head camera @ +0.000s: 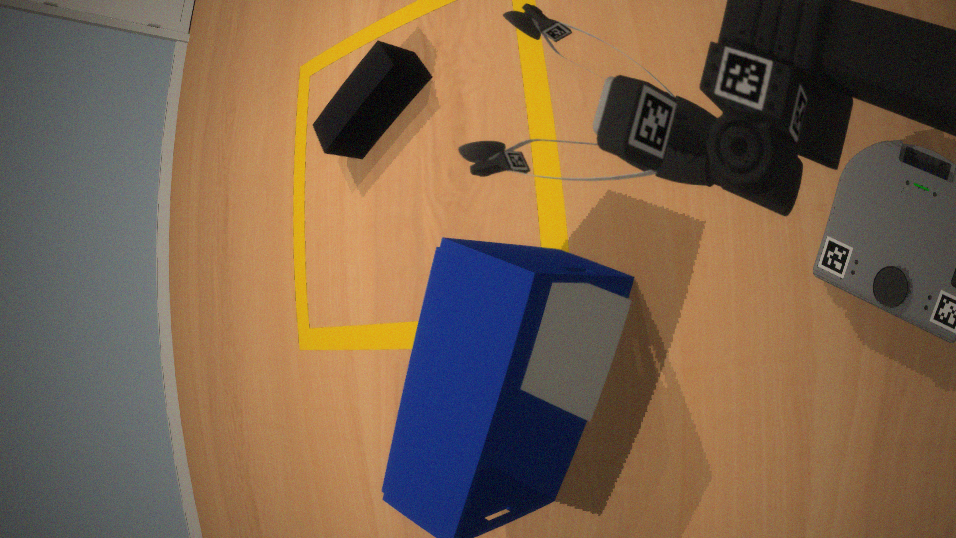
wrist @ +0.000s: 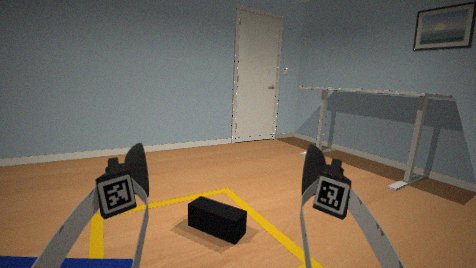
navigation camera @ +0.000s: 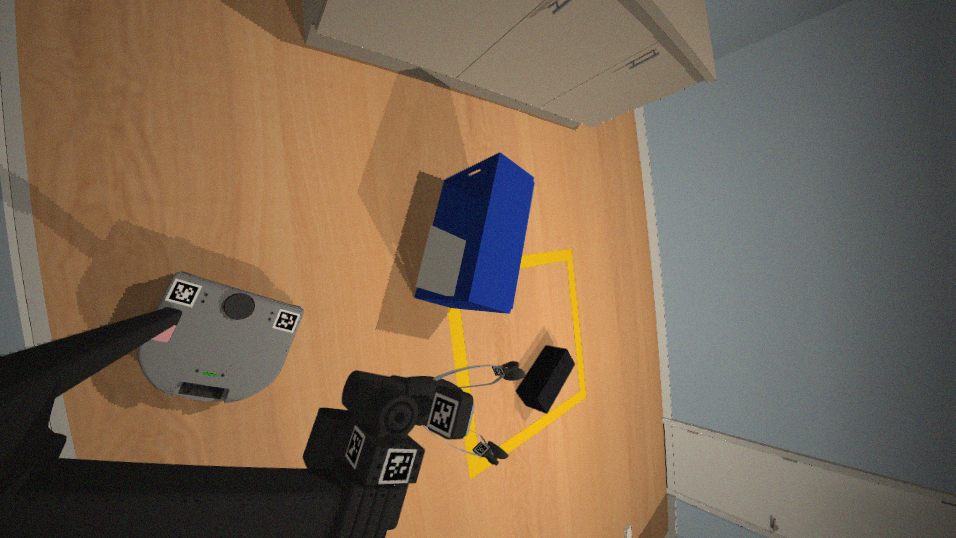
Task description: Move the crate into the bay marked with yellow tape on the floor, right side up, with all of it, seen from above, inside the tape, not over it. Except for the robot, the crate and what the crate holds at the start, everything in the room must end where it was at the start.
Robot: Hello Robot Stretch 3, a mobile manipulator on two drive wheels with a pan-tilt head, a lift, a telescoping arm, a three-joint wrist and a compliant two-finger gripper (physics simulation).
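Seen in the pictures: gripper, fingertip midpoint: (head camera: 487, 81) (navigation camera: 513, 412); robot's base at its link origin: (head camera: 888, 285) (navigation camera: 238, 304).
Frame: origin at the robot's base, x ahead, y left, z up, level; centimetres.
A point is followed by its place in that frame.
The blue crate (head camera: 454, 374) @[x 45.8, y -68.9, z 40.1 cm] (navigation camera: 501, 234) @[x 51.5, y -66.8, z 40.0 cm] (wrist: 85, 263) lies on its side, its open face toward the robot base. A grey thing (head camera: 576, 347) @[x 42.4, y -66.8, z 2.1 cm] (navigation camera: 441, 260) @[x 43.3, y -66.5, z 2.1 cm] is inside it. The crate hides one corner of the yellow tape bay (head camera: 301, 200) @[x 44.9, y -186.0, z 0.1 cm] (navigation camera: 576, 321) @[x 46.5, y -187.6, z 0.1 cm] (wrist: 96, 242) and seems to lie across its edge; its exact footprint is hidden. A black box (head camera: 372, 100) @[x 3.6, y -146.7, z 13.6 cm] (navigation camera: 546, 378) @[x 3.4, y -146.6, z 14.5 cm] (wrist: 216, 220) lies inside the tape. My gripper (head camera: 506, 90) @[x -2.0, y -41.6, z 86.4 cm] (navigation camera: 502, 411) @[x -2.0, y -41.6, z 86.4 cm] (wrist: 226, 162) @[x -2.0, y -41.6, z 86.4 cm] is open and empty, its fingers wide apart, above the bay's robot-side part, next to the crate in the head view.
The robot base (head camera: 882, 227) @[x -9.0, y -5.4, z 16.0 cm] (navigation camera: 220, 341) @[x -10.1, y 0.8, z 16.0 cm] stands on the near side of the crate. A beige cabinet (navigation camera: 508, 60) @[x 127.5, y -47.9, z 37.5 cm] stands beyond the crate's far end. A blue wall (head camera: 80, 267) @[x 123.1, y -313.1, z 61.4 cm] (navigation camera: 802, 234) @[x 153.3, y -296.6, z 115.3 cm] runs behind the bay. The wrist view shows a door (wrist: 257, 75) and a white-legged table (wrist: 416, 140).
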